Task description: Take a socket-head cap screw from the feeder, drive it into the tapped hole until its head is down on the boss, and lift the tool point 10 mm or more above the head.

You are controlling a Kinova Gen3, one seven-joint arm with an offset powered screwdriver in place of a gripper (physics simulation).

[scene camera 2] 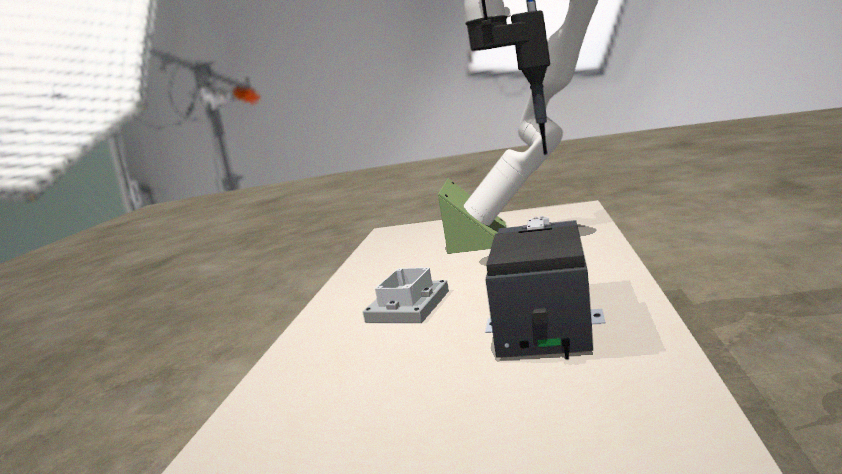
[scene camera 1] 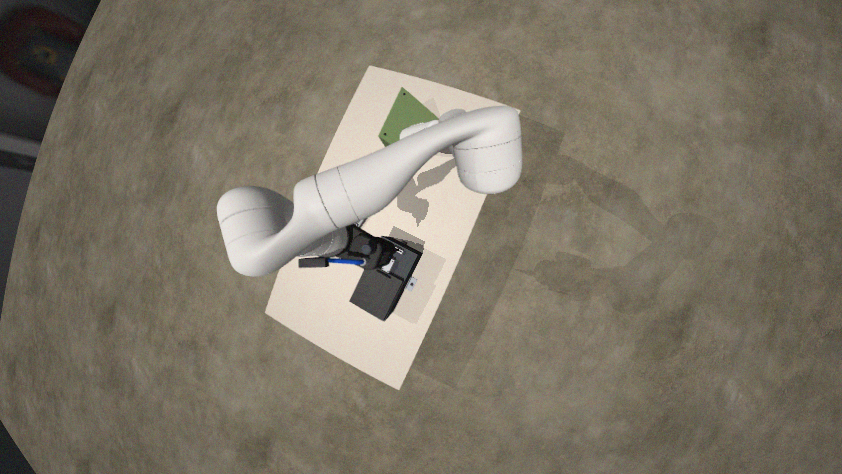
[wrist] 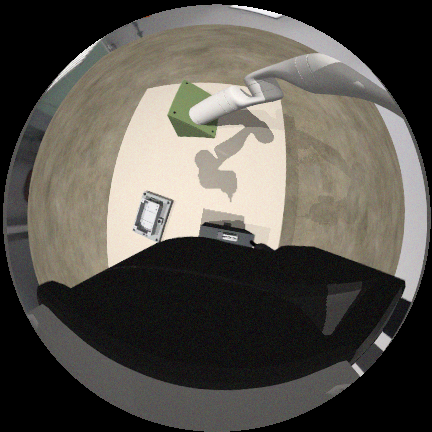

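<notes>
The dark screw feeder stands on the pale board. A small white block sits at the far end of its top. The grey housing with its square open box and small bosses stands left of the feeder in scene camera 2; it also shows in the wrist view and is hidden under the arm in scene camera 1. My screwdriver's tip points nearly straight down, high above the feeder's far end in scene camera 2. No screw can be made out on the tip, which is small and dark. The tapped hole cannot be singled out.
The arm rises from a green wedge mount at the far end of the pale board. A metal tab sticks out from the feeder's side. The arm's forearm passes over the board in scene camera 1.
</notes>
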